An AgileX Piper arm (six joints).
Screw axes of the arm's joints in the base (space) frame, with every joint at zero. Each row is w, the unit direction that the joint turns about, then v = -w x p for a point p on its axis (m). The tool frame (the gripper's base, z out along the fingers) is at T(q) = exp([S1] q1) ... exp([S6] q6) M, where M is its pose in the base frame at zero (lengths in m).
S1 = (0, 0, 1, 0.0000, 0.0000, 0.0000)
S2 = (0, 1, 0, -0.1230, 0.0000, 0.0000)
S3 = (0, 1, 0, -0.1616, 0.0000, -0.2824)
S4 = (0.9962, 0, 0.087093, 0.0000, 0.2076, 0.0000)
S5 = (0, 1, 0, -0.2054, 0.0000, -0.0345)
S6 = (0.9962, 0, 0.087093, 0.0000, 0.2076, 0.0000)
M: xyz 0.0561 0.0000 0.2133 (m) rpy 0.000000 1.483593 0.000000 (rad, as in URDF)
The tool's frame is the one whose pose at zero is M.
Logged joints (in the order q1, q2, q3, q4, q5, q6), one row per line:
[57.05 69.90 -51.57 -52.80 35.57 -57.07]
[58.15 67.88 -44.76 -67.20 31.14 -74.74]
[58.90 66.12 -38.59 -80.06 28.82 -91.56]
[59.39 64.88 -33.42 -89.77 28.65 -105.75]
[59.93 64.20 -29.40 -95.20 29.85 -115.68]
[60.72 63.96 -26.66 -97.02 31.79 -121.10]
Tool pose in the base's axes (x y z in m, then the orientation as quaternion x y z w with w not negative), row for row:
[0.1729 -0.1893 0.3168 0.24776 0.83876 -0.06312 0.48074]
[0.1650 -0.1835 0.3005 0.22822 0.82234 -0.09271 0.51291]
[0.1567 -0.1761 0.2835 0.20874 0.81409 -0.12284 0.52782]
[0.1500 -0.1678 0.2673 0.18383 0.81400 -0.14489 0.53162]
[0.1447 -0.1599 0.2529 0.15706 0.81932 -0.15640 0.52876]
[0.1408 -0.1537 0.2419 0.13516 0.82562 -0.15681 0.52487]
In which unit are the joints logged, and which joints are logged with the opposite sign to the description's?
The joints are logged in degrees. Opposite sign: q1, q4.
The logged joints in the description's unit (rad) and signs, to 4 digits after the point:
[-0.9957 1.2200 -0.9001 0.9215 0.6208 -0.9961]
[-1.0149 1.1847 -0.7812 1.1729 0.5435 -1.3045]
[-1.0280 1.1540 -0.6735 1.3973 0.5030 -1.5980]
[-1.0366 1.1324 -0.5833 1.5668 0.5000 -1.8457]
[-1.0460 1.1205 -0.5131 1.6616 0.5210 -2.0190]
[-1.0598 1.1163 -0.4653 1.6933 0.5548 -2.1136]

